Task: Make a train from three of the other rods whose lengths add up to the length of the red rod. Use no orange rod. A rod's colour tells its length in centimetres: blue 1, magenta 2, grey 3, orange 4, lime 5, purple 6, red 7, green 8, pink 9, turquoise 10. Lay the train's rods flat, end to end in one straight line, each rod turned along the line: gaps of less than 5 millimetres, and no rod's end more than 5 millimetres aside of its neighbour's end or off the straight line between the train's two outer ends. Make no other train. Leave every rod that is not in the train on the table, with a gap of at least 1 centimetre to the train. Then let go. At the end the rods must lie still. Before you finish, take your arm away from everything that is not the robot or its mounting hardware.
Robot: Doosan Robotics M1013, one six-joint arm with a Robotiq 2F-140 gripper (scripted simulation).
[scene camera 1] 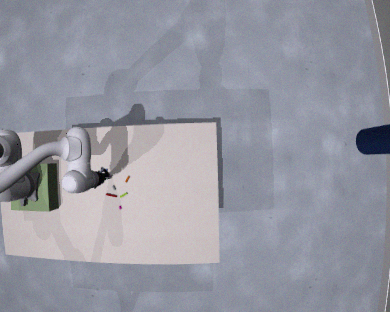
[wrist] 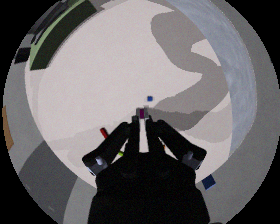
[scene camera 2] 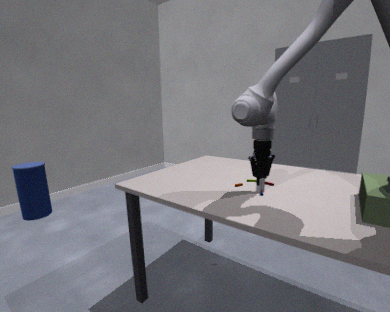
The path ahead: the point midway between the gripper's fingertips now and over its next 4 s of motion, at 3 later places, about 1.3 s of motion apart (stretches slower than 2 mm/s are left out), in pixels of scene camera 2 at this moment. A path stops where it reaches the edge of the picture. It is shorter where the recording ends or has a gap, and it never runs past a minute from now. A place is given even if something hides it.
The gripper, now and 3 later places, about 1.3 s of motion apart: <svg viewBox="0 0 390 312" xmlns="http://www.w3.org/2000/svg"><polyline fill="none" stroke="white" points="260,191 256,171 246,184 246,194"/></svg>
